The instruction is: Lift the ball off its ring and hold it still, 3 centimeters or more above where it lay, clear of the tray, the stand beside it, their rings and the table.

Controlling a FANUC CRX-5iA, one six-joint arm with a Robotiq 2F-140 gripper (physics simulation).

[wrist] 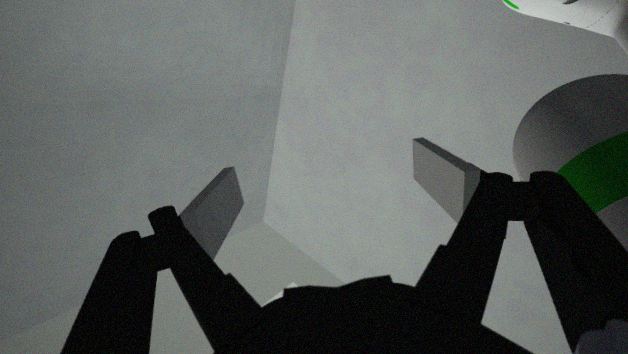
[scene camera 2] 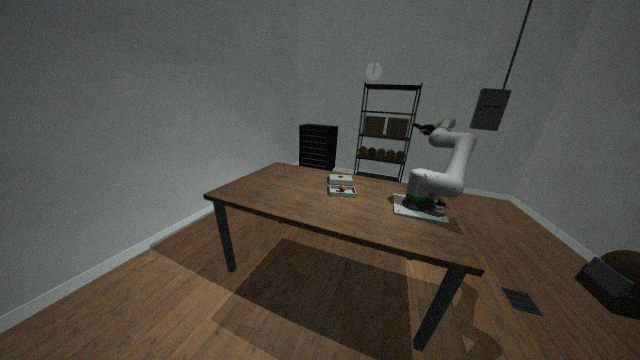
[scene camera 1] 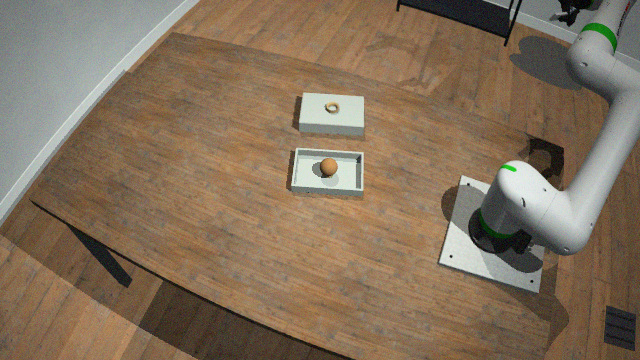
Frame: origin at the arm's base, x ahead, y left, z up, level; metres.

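Seen in the pictures: gripper, fingertip midpoint: (wrist: pixel 324 172) (scene camera 2: pixel 413 126); arm's base, origin of the base link: (scene camera 2: pixel 413 205) (scene camera 1: pixel 492 230).
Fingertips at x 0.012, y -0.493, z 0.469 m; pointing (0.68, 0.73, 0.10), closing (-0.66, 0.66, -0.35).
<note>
Pixels of each thing's top centre, then the offset from my fingertips to it. "spot": a spot on its surface instead. Level surfaces: height alone.
- orange-brown ball, middle of its top: (scene camera 1: pixel 329 161) (scene camera 2: pixel 343 185) 0.477 m ahead, 0.447 m left, 0.423 m down
- pale open tray, middle of its top: (scene camera 1: pixel 328 168) (scene camera 2: pixel 342 189) 0.477 m ahead, 0.447 m left, 0.455 m down
- light wooden ring, surface spot: (scene camera 1: pixel 327 108) spot: 0.541 m ahead, 0.248 m left, 0.434 m down
- brown wooden table, its level: 0.483 m down
An orange-brown ball (scene camera 1: pixel 328 167) (scene camera 2: pixel 342 188) sits near the middle of a pale open tray (scene camera 1: pixel 325 192) (scene camera 2: pixel 341 195). The ball's ring is mostly hidden beneath it. A pale block-shaped stand (scene camera 1: pixel 312 117) (scene camera 2: pixel 335 182) is beside the tray, apart from it, with a light wooden ring (scene camera 1: pixel 327 108) on its top. My gripper (wrist: pixel 324 172) is open, with its fingers wide apart and empty in the wrist view. In the scene views it is raised high and far to the right of the tray and the stand. The wrist view does not show the ball.
The brown wooden table (scene camera 1: pixel 200 200) (scene camera 2: pixel 280 200) carries the tray, the stand and the arm's pale base plate (scene camera 1: pixel 457 245) (scene camera 2: pixel 400 210) at its right. A black shelf rack (scene camera 2: pixel 392 87) and a dark cabinet (scene camera 2: pixel 318 145) stand behind the table. Grey walls show in the wrist view.
</note>
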